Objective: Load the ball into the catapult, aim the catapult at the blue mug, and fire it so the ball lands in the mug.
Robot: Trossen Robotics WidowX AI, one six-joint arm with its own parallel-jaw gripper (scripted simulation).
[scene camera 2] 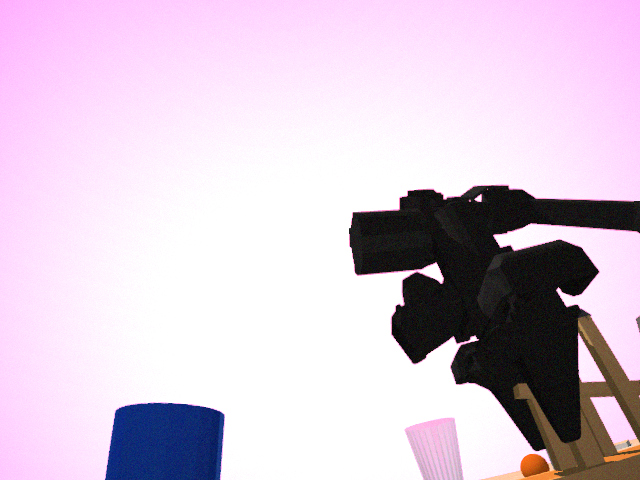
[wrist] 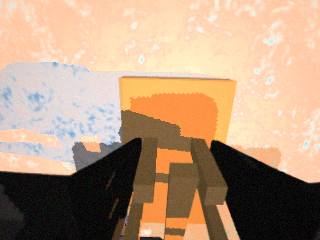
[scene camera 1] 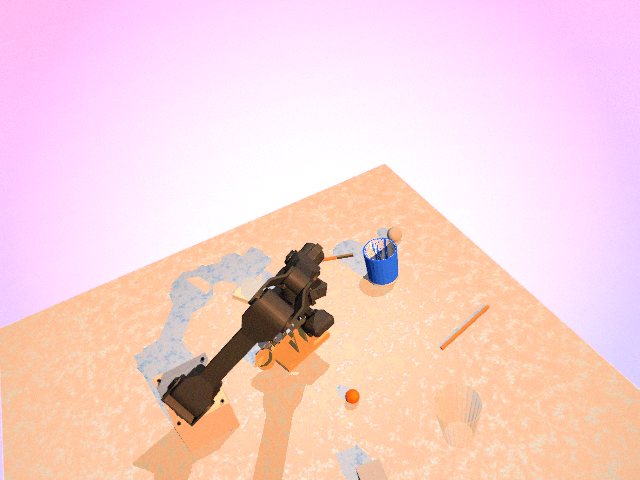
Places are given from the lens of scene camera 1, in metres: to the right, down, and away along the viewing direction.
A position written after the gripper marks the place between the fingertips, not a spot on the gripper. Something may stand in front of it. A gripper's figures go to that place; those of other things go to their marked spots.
gripper [scene camera 1: 305, 331]: -0.04, 0.23, 1.44
wooden catapult [scene camera 1: 295, 346]: -0.06, 0.26, 1.43
translucent cup [scene camera 1: 458, 406]: 0.29, 0.34, 1.20
The marked spots on the wooden catapult and the translucent cup are 0.42 m apart.
